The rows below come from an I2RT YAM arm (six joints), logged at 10 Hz.
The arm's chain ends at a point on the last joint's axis. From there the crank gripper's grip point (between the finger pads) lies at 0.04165 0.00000 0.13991 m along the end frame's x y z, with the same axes.
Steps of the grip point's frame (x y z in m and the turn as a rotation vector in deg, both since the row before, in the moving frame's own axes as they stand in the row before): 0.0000, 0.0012, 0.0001, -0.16, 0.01, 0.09; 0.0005, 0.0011, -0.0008, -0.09, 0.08, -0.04; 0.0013, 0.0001, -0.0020, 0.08, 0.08, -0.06; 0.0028, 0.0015, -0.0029, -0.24, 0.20, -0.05; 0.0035, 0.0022, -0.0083, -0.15, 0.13, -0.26; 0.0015, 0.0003, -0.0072, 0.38, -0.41, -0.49; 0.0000, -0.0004, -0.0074, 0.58, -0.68, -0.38
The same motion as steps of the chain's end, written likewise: 0.0000, 0.0007, 0.0001, -0.16, 0.01, 0.09; 0.0003, 0.0009, -0.0007, -0.09, 0.08, -0.04; 0.0011, 0.0003, -0.0019, 0.08, 0.08, -0.06; 0.0023, 0.0010, -0.0028, -0.24, 0.20, -0.05; 0.0032, 0.0020, -0.0082, -0.15, 0.13, -0.26; 0.0025, 0.0016, -0.0075, 0.38, -0.41, -0.49; 0.0017, 0.0013, -0.0079, 0.58, -0.68, -0.38
